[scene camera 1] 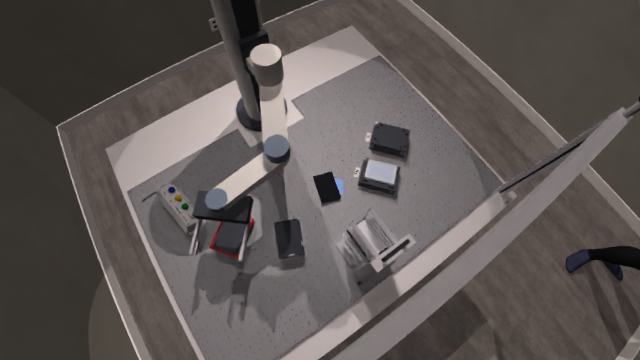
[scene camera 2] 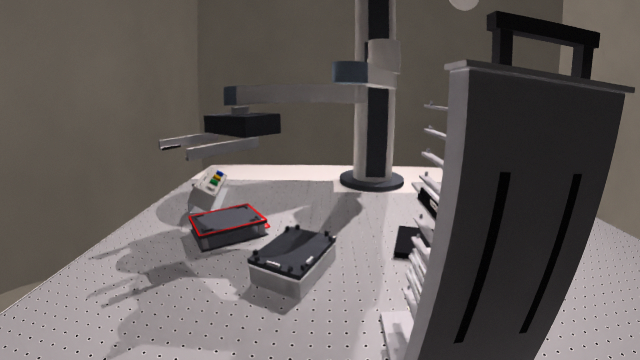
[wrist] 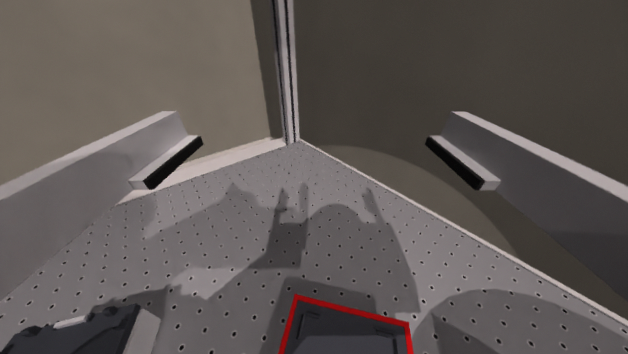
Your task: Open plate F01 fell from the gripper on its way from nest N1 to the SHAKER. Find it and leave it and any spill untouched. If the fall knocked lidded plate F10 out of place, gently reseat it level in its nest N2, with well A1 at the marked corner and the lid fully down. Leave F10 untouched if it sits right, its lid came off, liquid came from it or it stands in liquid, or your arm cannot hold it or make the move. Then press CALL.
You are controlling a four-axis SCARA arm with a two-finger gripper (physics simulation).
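Frame: origin at the arm's base, x right, y ahead, z up, level; millimetres.
Seen in the pictures: gripper, fingertip midpoint: (scene camera 1: 216, 257) (scene camera 2: 171, 149) (wrist: 314, 127); arm's base, origin of the base link: (scene camera 2: 371, 181).
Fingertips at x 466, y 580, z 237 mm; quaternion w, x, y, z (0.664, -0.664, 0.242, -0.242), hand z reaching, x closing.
Observation:
Pixels of each thing's top centre, then the offset from my fingertips to it. "*": a spot on its surface instead.
- flat black rectangle, surface spot: (scene camera 2: 404, 242) (scene camera 1: 322, 192) * dx -465, dy -53, dz -211 mm
- blue patch, surface spot: (scene camera 1: 340, 186) * dx -546, dy -34, dz -224 mm
- button box, middle of its top: (scene camera 2: 207, 174) (scene camera 1: 175, 204) dx +73, dy -317, dz -140 mm
- red-edged station, middle of its top: (scene camera 2: 225, 216) (scene camera 1: 231, 233) dx -60, dy -102, dz -180 mm
- dark-topped device, surface spot: (scene camera 2: 295, 255) (scene camera 1: 293, 242) * dx -245, dy +67, dz -169 mm
My gripper (scene camera 1: 218, 250) (scene camera 2: 174, 151) (wrist: 314, 127) is open and empty, high above the table near a red-edged station. A pale, clear-sided plate (scene camera 1: 382, 172), seemingly F10, sits on a black nest (scene camera 1: 367, 187); whether it is level and its lid fully down is too small to tell. Another black nest (scene camera 1: 389, 139) shows no plate. A flat black rectangle (scene camera 1: 327, 187) (scene camera 2: 404, 242) lies on the table, with a blue patch (scene camera 1: 340, 186) at its right edge in scene camera 1; I cannot read whether it is F01. The button box (scene camera 1: 176, 209) (scene camera 2: 206, 189) has coloured buttons; its CALL label is unreadable.
The red-edged station (scene camera 1: 232, 238) (scene camera 2: 229, 220) (wrist: 350, 334) stands below the gripper. A dark-topped device (scene camera 1: 289, 238) (scene camera 2: 295, 255) (wrist: 75, 332), perhaps the SHAKER, stands beside it. A rack with a handle (scene camera 1: 396, 251) (scene camera 2: 530, 165) stands near the table's edge. A person's feet (scene camera 1: 580, 261) show on the floor.

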